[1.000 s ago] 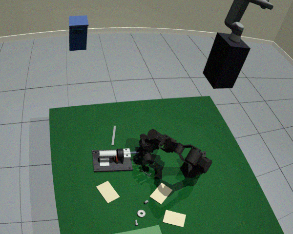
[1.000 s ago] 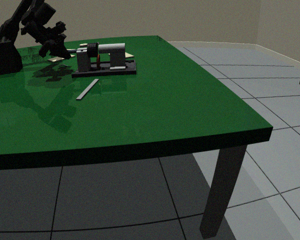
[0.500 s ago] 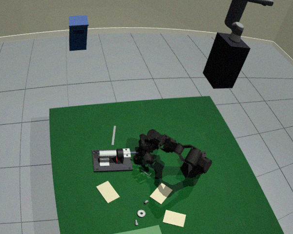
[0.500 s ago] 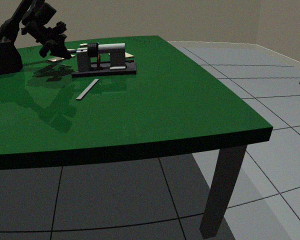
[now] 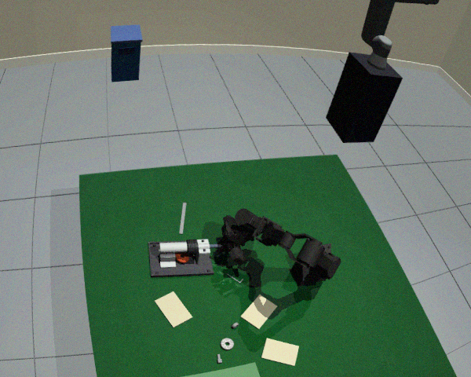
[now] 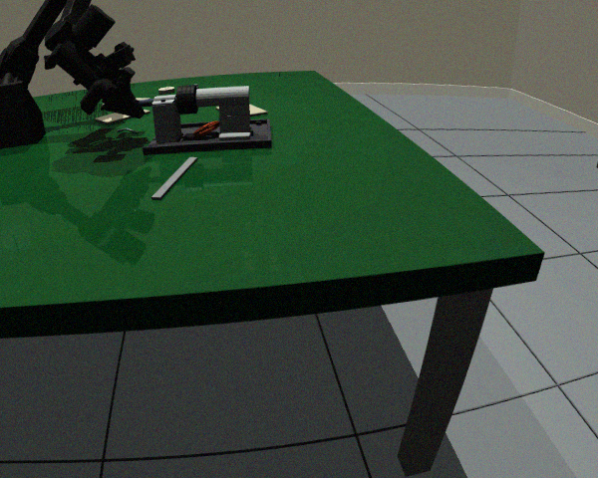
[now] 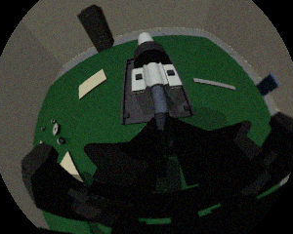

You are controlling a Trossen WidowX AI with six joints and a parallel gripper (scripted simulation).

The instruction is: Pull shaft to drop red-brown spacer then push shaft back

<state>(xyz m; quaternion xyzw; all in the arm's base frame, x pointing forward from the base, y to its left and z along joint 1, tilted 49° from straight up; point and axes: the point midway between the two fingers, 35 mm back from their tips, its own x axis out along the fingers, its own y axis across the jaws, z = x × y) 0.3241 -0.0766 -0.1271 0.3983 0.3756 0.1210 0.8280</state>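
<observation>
Now: gripper tip 100 mm short of the black spacer, 20 mm below it and 10 mm to the left of it. The rest, counted from my gripper tip: grey bar 200 mm to the right, 80 mm ahead, 50 mm below; then nut 300 mm to the left, 40 mm below; then red-brown spacer 120 mm ahead, 30 mm below, 10 mm to the right.
</observation>
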